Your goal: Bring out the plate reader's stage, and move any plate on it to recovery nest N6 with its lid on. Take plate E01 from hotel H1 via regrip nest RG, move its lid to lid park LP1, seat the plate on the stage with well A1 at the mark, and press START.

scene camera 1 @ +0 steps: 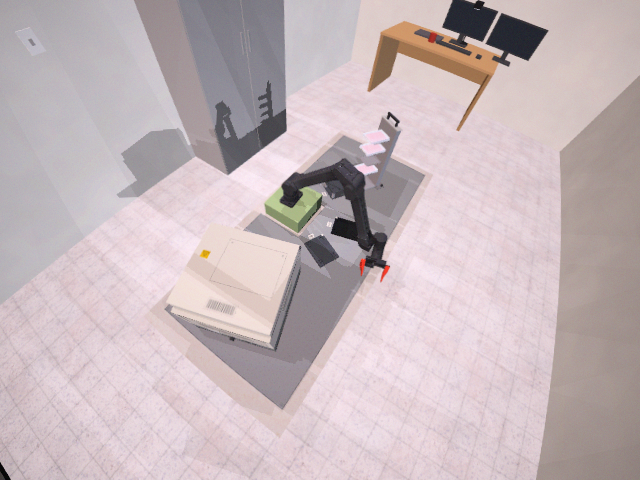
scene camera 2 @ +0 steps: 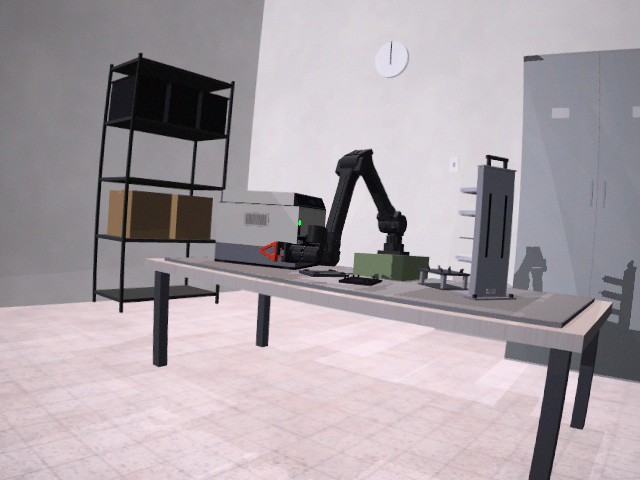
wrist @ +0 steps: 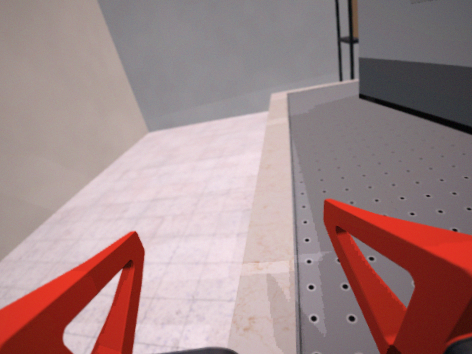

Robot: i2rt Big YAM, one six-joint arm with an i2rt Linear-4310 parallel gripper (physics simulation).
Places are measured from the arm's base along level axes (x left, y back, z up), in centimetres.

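Pixels of known places: gripper, between the fingertips: [scene camera 1: 371,278] [scene camera 2: 266,250] [wrist: 231,226]; arm's base, origin of its link: [scene camera 1: 291,198] [scene camera 2: 393,254].
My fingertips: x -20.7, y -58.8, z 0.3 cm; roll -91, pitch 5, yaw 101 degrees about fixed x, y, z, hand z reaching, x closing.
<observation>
For each thing: its top centre in the pictures, then the offset to it from my fingertips. Level surfaces: height alone.
- grey plate reader, centre of its top: [scene camera 1: 237,270] [scene camera 2: 275,193] dx -35.1, dy +45.0, dz +23.0 cm
- four-post nest, centre of its top: [scene camera 2: 444,266] [scene camera 1: 340,181] dx +50.4, dy +42.3, dz -1.9 cm
- black holder, centre of its top: [scene camera 2: 361,276] [scene camera 1: 347,227] dx +25.3, dy +24.0, dz -7.5 cm
- dark grey holder, centre of its top: [scene camera 2: 324,270] [scene camera 1: 321,249] dx +5.3, dy +29.5, dz -7.7 cm
- perforated grey mat, height of its surface: dz -9.4 cm
My gripper [scene camera 1: 372,277] [scene camera 2: 262,251] [wrist: 231,226] is open and empty, low at the table's long edge, one finger over the mat side and one over the floor side in the wrist view. The cream and grey plate reader [scene camera 1: 242,273] [scene camera 2: 258,227] [wrist: 415,42] stands beyond it; no stage shows outside it. The hotel [scene camera 1: 391,149] [scene camera 2: 494,232] holds several pale pink-white plates on its shelves; which is E01 cannot be read. A four-post nest [scene camera 1: 333,189] [scene camera 2: 443,271] stands near the hotel. A black holder [scene camera 1: 342,227] [scene camera 2: 360,280] and a dark grey holder [scene camera 1: 321,250] [scene camera 2: 323,272] lie between; their labels are unreadable.
The arm stands on a green block [scene camera 1: 294,210] [scene camera 2: 374,266] between reader and hotel. A perforated grey mat [scene camera 1: 310,320] [wrist: 345,150] covers most of the table [scene camera 2: 413,316] [wrist: 272,170]. A cabinet, a desk and a shelf rack stand away from the table.
</observation>
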